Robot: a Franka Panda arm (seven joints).
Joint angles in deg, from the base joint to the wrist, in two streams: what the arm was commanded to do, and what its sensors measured. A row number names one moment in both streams.
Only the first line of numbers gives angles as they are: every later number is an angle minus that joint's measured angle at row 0.
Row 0, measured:
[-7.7 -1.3 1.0 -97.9 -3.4 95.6 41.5]
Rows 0 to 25, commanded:
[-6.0 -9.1 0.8 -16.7 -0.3 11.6 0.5]
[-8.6 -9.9 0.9 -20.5 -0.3 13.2 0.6]
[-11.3 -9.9 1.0 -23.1 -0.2 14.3 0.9]
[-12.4 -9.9 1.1 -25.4 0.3 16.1 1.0]
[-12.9 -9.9 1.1 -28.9 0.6 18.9 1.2]
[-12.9 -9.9 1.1 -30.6 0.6 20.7 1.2]
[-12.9 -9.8 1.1 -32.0 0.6 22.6 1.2]
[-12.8 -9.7 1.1 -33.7 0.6 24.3 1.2]
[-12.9 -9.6 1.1 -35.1 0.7 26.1 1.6]
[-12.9 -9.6 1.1 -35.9 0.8 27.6 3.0]
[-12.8 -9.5 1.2 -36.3 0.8 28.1 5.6]
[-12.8 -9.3 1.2 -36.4 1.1 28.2 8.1]
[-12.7 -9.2 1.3 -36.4 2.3 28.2 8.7]
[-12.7 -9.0 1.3 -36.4 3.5 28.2 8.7]
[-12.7 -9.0 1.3 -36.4 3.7 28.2 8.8]
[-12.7 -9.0 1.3 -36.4 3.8 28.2 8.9]
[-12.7 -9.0 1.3 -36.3 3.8 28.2 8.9]
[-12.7 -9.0 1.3 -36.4 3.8 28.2 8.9]
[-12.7 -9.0 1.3 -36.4 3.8 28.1 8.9]
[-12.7 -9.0 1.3 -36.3 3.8 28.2 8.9]
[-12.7 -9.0 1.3 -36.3 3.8 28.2 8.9]
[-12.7 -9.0 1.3 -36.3 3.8 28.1 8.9]
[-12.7 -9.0 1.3 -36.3 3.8 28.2 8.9]
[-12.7 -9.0 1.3 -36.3 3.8 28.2 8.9]
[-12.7 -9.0 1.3 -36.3 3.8 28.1 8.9]
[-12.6 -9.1 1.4 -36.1 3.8 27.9 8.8]
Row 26, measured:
[-12.1 -8.3 0.5 -35.0 3.5 26.9 7.8]
